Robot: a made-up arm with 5 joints.
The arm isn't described. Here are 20 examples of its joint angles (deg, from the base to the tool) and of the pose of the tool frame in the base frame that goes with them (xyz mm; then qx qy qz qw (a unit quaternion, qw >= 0)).
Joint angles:
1: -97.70 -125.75 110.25 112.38 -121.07
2: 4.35 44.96 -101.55 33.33 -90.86
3: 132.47 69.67 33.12 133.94 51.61
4: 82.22 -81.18 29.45 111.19 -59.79
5: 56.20 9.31 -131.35 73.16 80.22
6: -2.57 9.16 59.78 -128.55 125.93
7: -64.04 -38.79 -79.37 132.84 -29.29
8: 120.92 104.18 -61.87 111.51 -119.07
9: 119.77 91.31 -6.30 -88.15 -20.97
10: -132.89 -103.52 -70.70 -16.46 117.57
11: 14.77 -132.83 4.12 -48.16 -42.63
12: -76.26 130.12 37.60 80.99 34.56
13: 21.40 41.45 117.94 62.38 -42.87
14: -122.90 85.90 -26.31 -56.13 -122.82
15: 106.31 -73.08 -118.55 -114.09 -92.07
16: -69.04 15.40 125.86 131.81 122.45
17: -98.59 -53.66 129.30 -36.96 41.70
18: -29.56 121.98 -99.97 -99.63 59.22
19: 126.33 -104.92 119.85 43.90 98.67
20: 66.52 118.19 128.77 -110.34 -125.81
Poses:
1: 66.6 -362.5 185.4 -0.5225 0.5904 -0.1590 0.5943
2: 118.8 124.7 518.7 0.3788 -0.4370 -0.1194 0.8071
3: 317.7 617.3 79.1 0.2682 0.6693 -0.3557 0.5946
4: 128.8 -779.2 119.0 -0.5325 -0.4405 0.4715 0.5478
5: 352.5 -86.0 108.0 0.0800 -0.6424 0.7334 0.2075
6: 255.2 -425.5 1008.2 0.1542 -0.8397 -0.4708 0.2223
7: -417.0 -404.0 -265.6 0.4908 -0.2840 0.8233 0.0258
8: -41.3 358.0 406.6 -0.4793 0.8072 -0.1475 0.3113
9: 714.9 248.6 12.6 -0.4870 -0.1140 0.8410 0.2064
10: 478.0 -98.6 583.1 0.2081 0.9256 -0.1384 0.2842
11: -314.9 102.4 -288.0 0.5917 0.3325 -0.3137 0.6640
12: 306.6 264.9 -262.7 -0.2907 -0.5375 -0.2799 0.7404
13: 73.4 211.8 423.9 -0.2551 0.5589 -0.7792 0.1238
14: -579.3 200.1 -262.2 -0.1015 0.6150 0.3370 0.7057
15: -408.9 -593.8 599.1 0.8500 0.2832 0.4333 0.0979
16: -308.6 126.3 397.8 0.4488 -0.6694 0.0647 0.5885
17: 38.2 -1028.3 104.7 -0.3840 0.2462 0.7054 0.5425
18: -546.4 243.9 454.8 0.8684 0.2751 0.2123 0.3538
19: -160.7 -788.8 552.8 -0.7439 0.1650 0.6099 0.2176
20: 511.8 261.8 230.5 0.7485 0.0253 -0.6464 0.1459
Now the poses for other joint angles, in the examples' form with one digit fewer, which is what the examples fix.
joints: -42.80 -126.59 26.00 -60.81 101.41
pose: 448 -159 -727 0.019 -0.515 0.840 0.168
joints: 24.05 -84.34 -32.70 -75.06 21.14
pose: -547 -421 -309 0.045 0.144 -0.109 0.983
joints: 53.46 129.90 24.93 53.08 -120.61
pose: -108 45 177 -0.611 -0.387 -0.556 0.409
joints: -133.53 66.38 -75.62 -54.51 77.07
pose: -376 -316 -489 -0.631 -0.263 -0.728 0.060
